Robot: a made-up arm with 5 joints.
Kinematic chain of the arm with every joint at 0, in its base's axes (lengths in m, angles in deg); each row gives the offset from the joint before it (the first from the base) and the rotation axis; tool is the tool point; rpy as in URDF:
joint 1: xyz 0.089 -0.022 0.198 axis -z
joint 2: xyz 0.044 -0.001 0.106 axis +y
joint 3: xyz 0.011 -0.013 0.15 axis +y
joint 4: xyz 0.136 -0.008 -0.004 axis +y
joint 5: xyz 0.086 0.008 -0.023 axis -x
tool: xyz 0 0.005 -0.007 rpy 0 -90 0
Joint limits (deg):
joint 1: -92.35..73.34
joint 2: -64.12..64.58
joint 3: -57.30..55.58
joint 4: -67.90..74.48
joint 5: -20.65..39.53
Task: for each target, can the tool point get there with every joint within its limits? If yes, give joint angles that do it. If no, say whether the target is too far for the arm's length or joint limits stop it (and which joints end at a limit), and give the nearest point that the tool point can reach.
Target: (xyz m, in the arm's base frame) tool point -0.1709 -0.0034 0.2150
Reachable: no: joint limits stop it (at a limit: joint 1, joint 2, joint 3, joint 5) | nearest point 0.0812 -0.0469 0.2305 | short by 0.256 m
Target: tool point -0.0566 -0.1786 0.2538
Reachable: no: joint limits stop it (at a limit: joint 1, joint 5) | nearest point 0.1061 -0.1299 0.2538 | short by 0.170 m
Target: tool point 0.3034 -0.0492 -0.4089
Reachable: no: too far | nearest point 0.2815 -0.0464 0.1310 | short by 0.540 m
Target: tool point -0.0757 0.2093 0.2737
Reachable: no: joint limits stop it (at a limit: joint 1, joint 5) | nearest point 0.0861 0.2159 0.2737 | short by 0.162 m
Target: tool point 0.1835 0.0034 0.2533
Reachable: yes | joints -23.04 24.94 40.93 56.04 32.73
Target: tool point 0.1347 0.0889 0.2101
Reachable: yes | joints -73.58 33.35 43.01 22.62 25.52
